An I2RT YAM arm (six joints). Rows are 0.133 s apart.
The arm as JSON. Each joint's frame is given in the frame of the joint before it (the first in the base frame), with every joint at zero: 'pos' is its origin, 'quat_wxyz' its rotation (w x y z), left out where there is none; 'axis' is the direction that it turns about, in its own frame. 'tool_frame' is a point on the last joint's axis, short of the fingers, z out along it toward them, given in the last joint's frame.
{
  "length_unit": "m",
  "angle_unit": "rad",
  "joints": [
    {
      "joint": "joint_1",
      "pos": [
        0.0,
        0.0,
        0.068
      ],
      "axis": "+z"
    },
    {
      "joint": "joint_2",
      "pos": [
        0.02,
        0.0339,
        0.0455
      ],
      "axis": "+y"
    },
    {
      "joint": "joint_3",
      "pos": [
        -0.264,
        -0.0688,
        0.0
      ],
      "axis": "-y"
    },
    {
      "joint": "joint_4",
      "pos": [
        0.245,
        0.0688,
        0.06
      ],
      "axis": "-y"
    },
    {
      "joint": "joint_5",
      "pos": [
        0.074,
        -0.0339,
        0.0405
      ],
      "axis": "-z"
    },
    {
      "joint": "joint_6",
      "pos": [
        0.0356,
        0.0,
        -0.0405
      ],
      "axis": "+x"
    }
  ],
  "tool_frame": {
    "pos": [
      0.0,
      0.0,
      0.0
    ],
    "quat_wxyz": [
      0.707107,
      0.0,
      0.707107,
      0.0
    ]
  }
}
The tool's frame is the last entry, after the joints.
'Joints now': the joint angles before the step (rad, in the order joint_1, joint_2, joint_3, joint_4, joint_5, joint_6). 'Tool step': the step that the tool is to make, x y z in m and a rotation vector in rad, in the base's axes. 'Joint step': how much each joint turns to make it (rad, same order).
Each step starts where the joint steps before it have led.
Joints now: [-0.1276, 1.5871, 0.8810, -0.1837, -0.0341, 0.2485]
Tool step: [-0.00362, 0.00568, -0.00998, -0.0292, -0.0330, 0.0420]
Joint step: [0.0168, -0.0018, -0.0579, 0.0912, 0.0030, -0.0354]
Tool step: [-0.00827, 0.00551, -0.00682, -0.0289, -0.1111, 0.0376]
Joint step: [0.0145, -0.0302, -0.1023, 0.1846, -0.0038, -0.0286]
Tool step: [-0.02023, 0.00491, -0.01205, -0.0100, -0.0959, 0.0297]
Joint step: [0.0084, -0.0477, -0.1450, 0.1931, -0.0157, -0.0145]
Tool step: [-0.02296, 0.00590, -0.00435, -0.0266, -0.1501, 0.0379]
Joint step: [0.0130, -0.0656, -0.1541, 0.2388, -0.0133, -0.0255]
